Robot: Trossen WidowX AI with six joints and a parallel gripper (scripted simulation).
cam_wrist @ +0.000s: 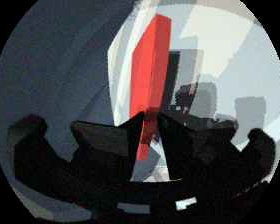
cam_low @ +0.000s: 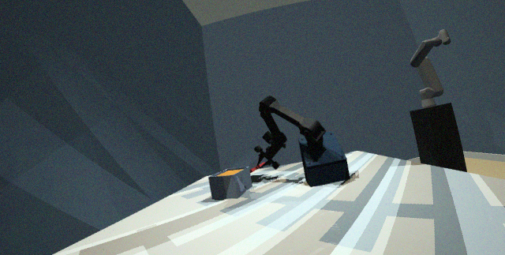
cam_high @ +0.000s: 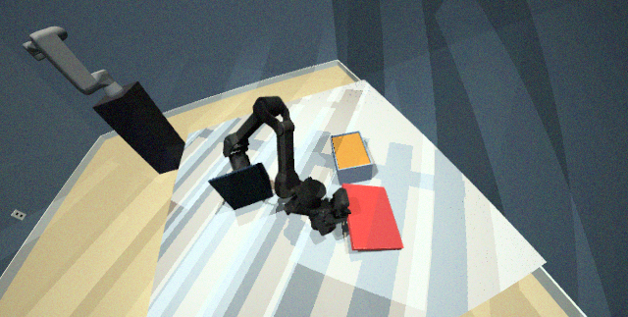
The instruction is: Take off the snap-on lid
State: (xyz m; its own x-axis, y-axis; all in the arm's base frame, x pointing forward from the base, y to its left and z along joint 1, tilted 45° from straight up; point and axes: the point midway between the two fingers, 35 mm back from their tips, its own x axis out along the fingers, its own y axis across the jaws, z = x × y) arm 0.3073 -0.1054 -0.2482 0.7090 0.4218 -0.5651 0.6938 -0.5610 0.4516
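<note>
Now: gripper tip 8 cm short of the red lid, 3 cm above it and 1 cm to the left of it. From my gripper tip the other things lie so: storage box 25 cm to the left, 10 cm ahead, 2 cm below.
</note>
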